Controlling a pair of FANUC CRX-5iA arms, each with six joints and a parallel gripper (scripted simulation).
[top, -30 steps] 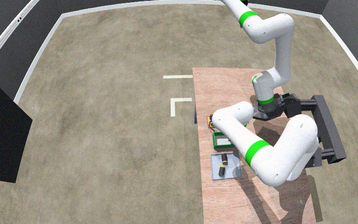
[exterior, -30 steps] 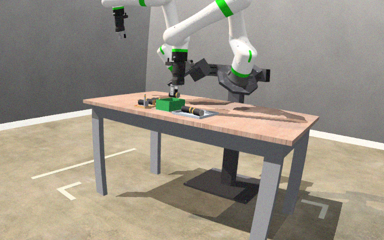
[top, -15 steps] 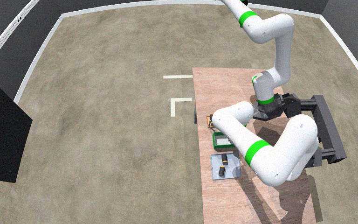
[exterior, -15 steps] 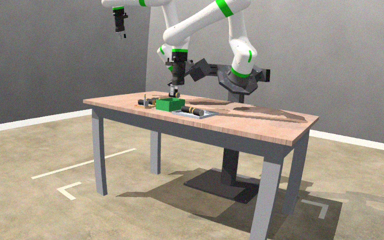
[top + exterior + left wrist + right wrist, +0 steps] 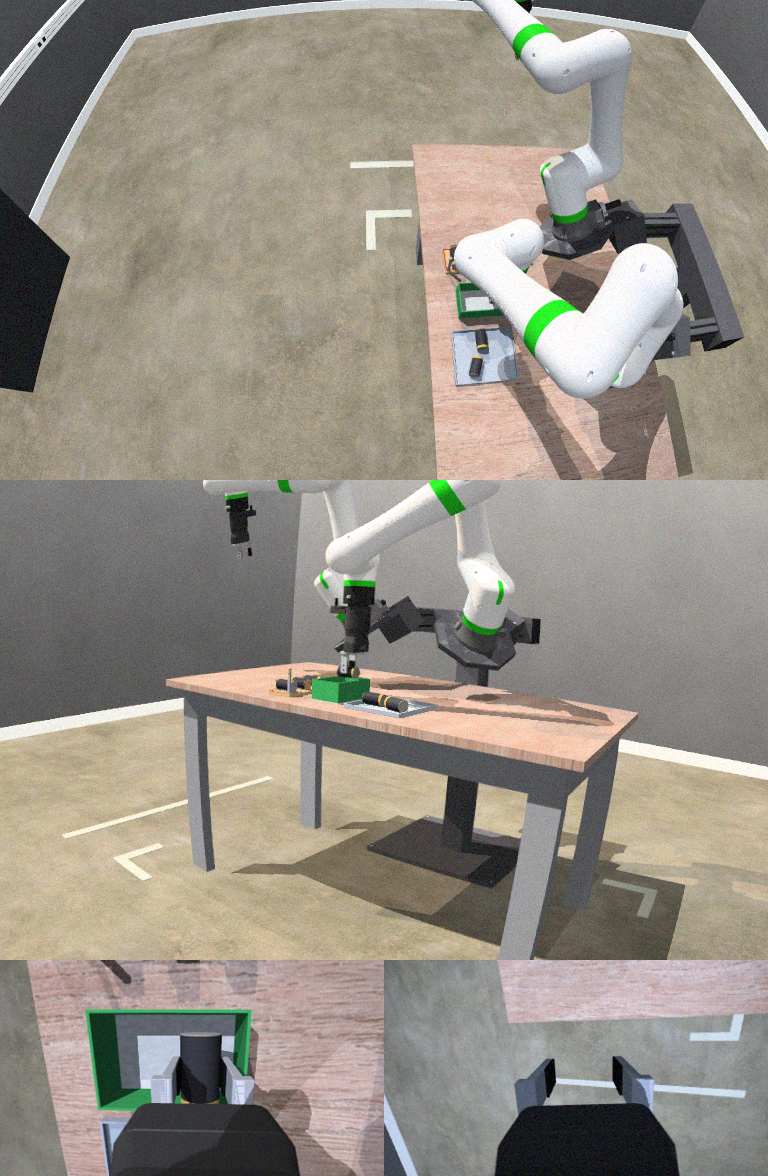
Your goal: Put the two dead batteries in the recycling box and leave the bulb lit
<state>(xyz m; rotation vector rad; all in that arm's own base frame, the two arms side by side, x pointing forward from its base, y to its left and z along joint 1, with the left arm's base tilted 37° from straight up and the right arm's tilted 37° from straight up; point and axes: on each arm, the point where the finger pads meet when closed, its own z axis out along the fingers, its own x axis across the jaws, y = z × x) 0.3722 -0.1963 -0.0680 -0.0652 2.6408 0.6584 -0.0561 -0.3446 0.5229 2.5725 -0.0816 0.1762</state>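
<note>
My left gripper is now 8 cm above the green recycling box and 3 cm short of it. Also, from my left hand: grey tray (18 cm to the left, 9 cm below, 5 cm ahead).
</note>
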